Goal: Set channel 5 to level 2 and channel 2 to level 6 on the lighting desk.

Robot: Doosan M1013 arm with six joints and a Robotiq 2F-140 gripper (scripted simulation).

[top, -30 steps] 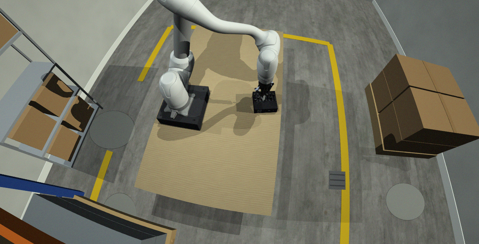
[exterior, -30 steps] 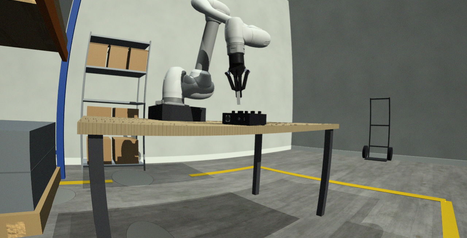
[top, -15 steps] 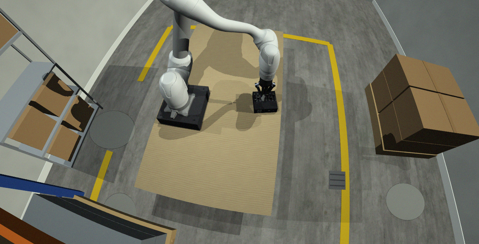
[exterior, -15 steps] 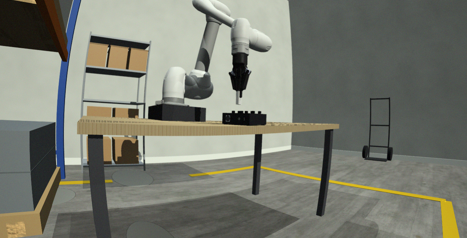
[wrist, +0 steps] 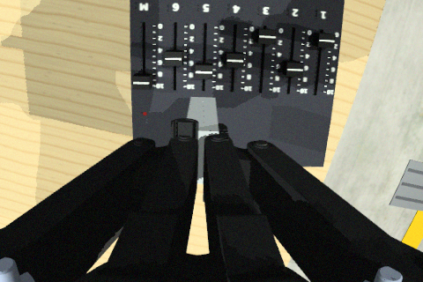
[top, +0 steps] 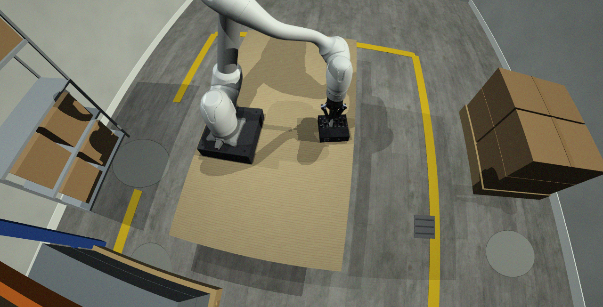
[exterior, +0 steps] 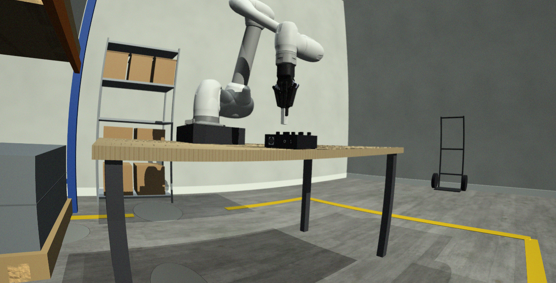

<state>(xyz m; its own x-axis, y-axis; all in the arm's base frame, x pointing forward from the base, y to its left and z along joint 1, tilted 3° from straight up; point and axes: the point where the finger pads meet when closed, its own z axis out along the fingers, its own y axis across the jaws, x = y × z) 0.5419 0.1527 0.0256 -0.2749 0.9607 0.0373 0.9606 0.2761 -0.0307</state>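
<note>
Now: the channel 5 fader cap 70 mm below my hand, 20 mm to the left of it and 10 mm behind it. Round my hand: fader 6 cap 70 mm below, 30 mm to the left, 30 mm behind; master fader cap 70 mm below, 50 mm behind; fader 4 cap 70 mm below, 40 mm to the left, 10 mm ahead.
</note>
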